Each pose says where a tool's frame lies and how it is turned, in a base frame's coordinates. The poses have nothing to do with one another.
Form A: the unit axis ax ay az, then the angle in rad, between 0 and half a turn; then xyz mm.
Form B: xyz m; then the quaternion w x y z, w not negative. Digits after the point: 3 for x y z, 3 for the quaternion.
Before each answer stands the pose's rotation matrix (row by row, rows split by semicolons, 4 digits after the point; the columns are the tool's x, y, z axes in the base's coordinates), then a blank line. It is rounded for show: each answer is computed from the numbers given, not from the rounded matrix.
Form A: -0.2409 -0.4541 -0.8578 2.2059 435 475 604
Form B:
-0.5008 0.8648 -0.0363; -0.5162 -0.2647 0.8145; 0.6948 0.4267 0.5790

0.435 0.475 0.604 0.451 -0.215 -0.405 -0.766
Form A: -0.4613 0.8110 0.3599 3.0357 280 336 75
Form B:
-0.5700 -0.7841 -0.2454; -0.7081 0.3173 0.6309; -0.4168 0.5333 -0.7361

0.280 0.336 0.075 0.053 -0.461 0.810 0.359
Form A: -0.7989 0.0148 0.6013 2.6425 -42 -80 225
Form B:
0.3206 -0.3100 -0.8951; 0.2656 -0.8776 0.3991; -0.9092 -0.3657 -0.1990

-0.042 -0.080 0.225 0.247 -0.774 0.014 0.583
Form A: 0.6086 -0.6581 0.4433 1.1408 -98 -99 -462
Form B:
0.6329 -0.6365 -0.4409; 0.1694 0.6694 -0.7233; 0.7555 0.3831 0.5315

-0.098 -0.099 -0.462 0.842 0.329 -0.355 0.239
